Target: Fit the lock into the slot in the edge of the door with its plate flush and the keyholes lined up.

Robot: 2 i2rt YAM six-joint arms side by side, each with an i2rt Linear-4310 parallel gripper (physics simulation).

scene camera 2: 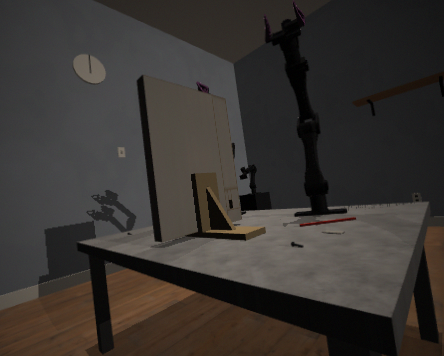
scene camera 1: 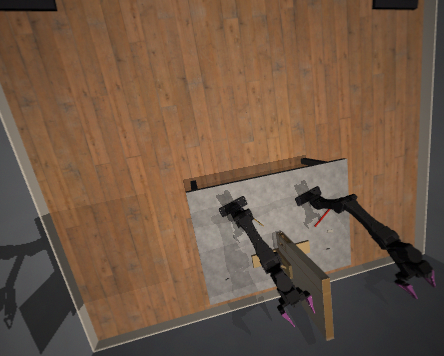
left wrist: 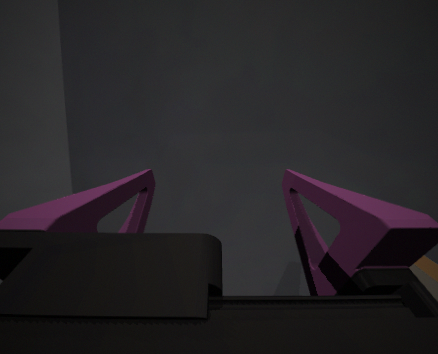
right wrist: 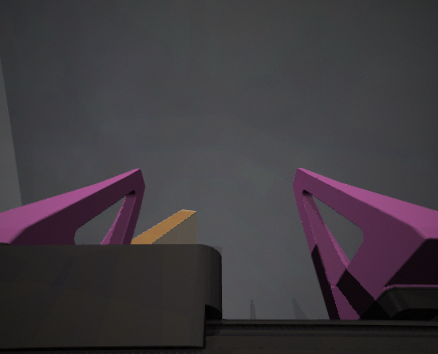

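Pixels of known places: left gripper, fingertip midpoint: (scene camera 2: pixel 278 8) (scene camera 1: pixel 425 292) (left wrist: pixel 218 176); right gripper, fingertip midpoint: (scene camera 2: pixel 188 85) (scene camera 1: pixel 304 319) (right wrist: pixel 218 177); left arm's base, origin of the base link: (scene camera 2: pixel 320 213) (scene camera 1: pixel 307 196); right arm's base, origin of the base link: (scene camera 1: pixel 233 206).
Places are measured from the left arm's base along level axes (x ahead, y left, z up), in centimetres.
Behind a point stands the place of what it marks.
Observation:
The door (scene camera 1: pixel 304 270) @(z 38.0, x 18.8, y -35.0 cm) (scene camera 2: pixel 180 150) @(z 30.2, x 40.2, y -36.4 cm) stands upright on the table; its tan end (right wrist: pixel 165 227) @(z 54.1, x 37.7, y -38.5 cm) shows in the right wrist view. A small dark opening (scene camera 2: pixel 230 204) @(z 8.8, x 18.4, y -31.3 cm) shows low on its face in scene camera 2. I cannot clearly make out the lock; a thin yellowish piece (scene camera 1: pixel 258 222) @(z 2.8, x -1.8, y -42.1 cm) lies beside the right arm's base, too small to identify. My left gripper (scene camera 1: pixel 425 291) @(z 72.7, x 25.7, y 0.3 cm) (scene camera 2: pixel 280 10) @(z 72.7, x 25.7, y 0.3 cm) (left wrist: pixel 218 176) @(z 72.7, x 25.7, y 0.3 cm) is open and empty, raised high, well apart from the door. My right gripper (scene camera 1: pixel 304 319) @(z 70.6, x 7.1, y -51.6 cm) (right wrist: pixel 218 177) @(z 70.6, x 7.1, y -51.6 cm) is open and empty, high beside the door's upper part.
Tan brackets (scene camera 1: pixel 302 247) @(z 1.8, x 35.3, y -19.6 cm) (scene camera 2: pixel 204 205) @(z 10.5, x 35.6, y -32.6 cm) support the door on the grey table (scene camera 1: pixel 200 225) @(z 0.0, x -19.3, y -79.1 cm) (scene camera 2: pixel 350 270) @(z 0.0, x 62.8, y 10.1 cm). A red rod (scene camera 1: pixel 322 218) @(z 0.8, x 22.2, y 4.0 cm) (scene camera 2: pixel 327 221) @(z 0.5, x 22.4, y 4.3 cm), a pale flat piece (scene camera 1: pixel 330 231) @(z 0.3, x 36.4, y 6.6 cm) (scene camera 2: pixel 333 232) @(z 0.2, x 37.1, y 6.6 cm) and a dark screw (scene camera 1: pixel 328 248) @(z 0.2, x 49.5, y 0.1 cm) (scene camera 2: pixel 297 244) @(z 0.6, x 49.7, y -0.1 cm) lie at the picture's right.

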